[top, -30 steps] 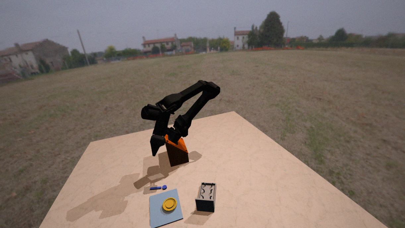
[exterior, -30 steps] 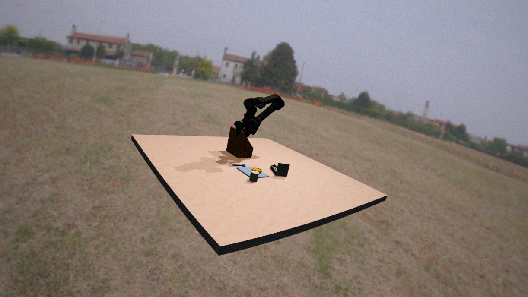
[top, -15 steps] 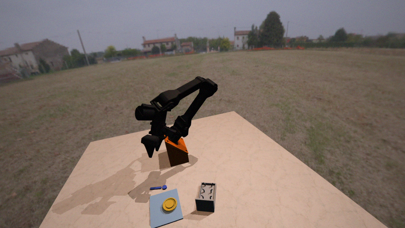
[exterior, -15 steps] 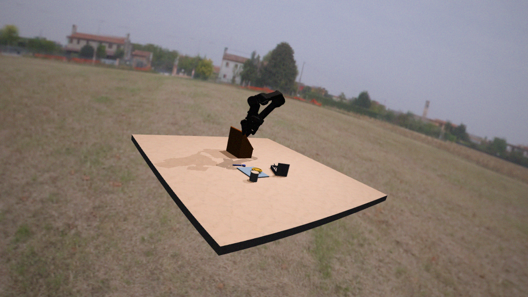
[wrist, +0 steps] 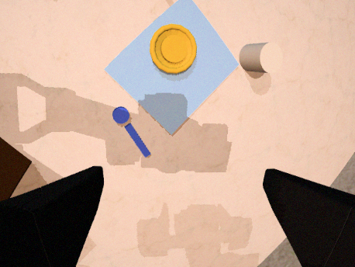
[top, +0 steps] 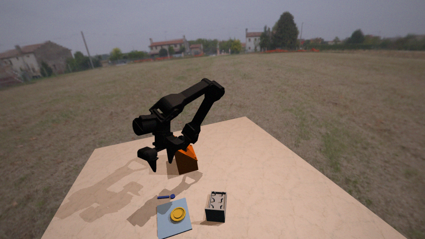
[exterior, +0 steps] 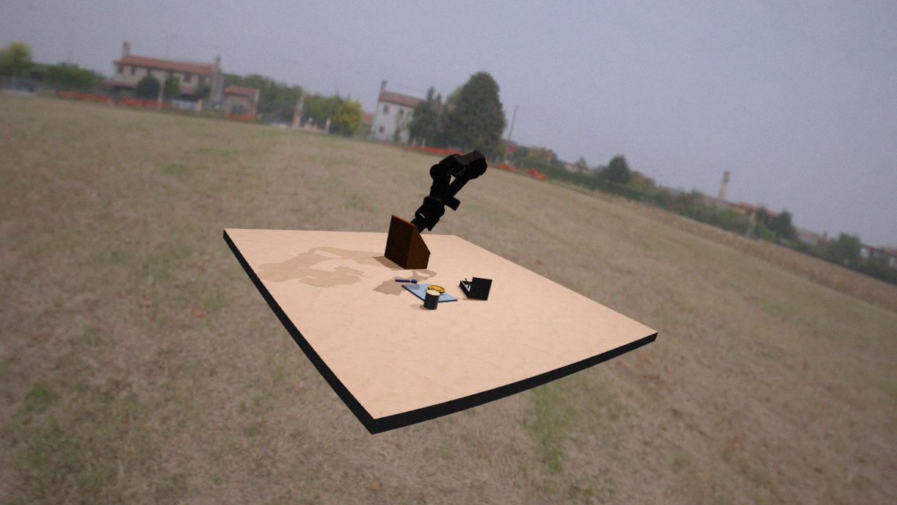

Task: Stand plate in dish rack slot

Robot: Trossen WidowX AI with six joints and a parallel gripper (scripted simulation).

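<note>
Right now my gripper tip is 190 mm above the yellow plate, 90 mm short of it and 20 mm to the right of it. Also, from my gripper tip: blue spoon 200 mm below, 20 mm to the right, 20 mm behind; dish rack 190 mm to the left, 180 mm below, 90 mm ahead; light blue mat 200 mm below, 80 mm ahead.
</note>
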